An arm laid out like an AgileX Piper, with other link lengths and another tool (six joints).
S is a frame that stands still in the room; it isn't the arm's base.
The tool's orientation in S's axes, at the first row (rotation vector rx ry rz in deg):
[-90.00 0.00 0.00]
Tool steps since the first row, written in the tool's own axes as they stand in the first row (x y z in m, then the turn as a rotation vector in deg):
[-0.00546 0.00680 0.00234 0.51 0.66 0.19]
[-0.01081 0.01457 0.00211 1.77 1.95 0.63]
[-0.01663 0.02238 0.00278 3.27 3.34 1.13]
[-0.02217 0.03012 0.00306 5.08 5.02 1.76]
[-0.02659 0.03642 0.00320 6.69 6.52 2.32]
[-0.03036 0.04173 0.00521 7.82 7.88 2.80]
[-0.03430 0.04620 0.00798 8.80 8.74 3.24]
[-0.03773 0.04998 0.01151 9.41 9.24 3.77]
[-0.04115 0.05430 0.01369 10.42 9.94 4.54]
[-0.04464 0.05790 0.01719 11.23 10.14 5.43]
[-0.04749 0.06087 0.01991 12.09 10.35 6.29]
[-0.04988 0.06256 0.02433 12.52 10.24 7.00]
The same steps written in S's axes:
[-0.00546 0.00234 -0.00680 0.51 0.19 -0.66]
[-0.01081 0.00211 -0.01457 1.77 0.63 -1.95]
[-0.01663 0.00278 -0.02238 3.27 1.13 -3.34]
[-0.02217 0.00306 -0.03012 5.08 1.76 -5.02]
[-0.02659 0.00320 -0.03642 6.69 2.32 -6.52]
[-0.03036 0.00521 -0.04173 7.82 2.80 -7.88]
[-0.03430 0.00798 -0.04620 8.80 3.24 -8.74]
[-0.03773 0.01151 -0.04998 9.41 3.77 -9.24]
[-0.04115 0.01369 -0.05430 10.42 4.54 -9.94]
[-0.04464 0.01719 -0.05790 11.23 5.43 -10.14]
[-0.04749 0.01991 -0.06087 12.09 6.29 -10.35]
[-0.04988 0.02433 -0.06256 12.52 7.00 -10.24]

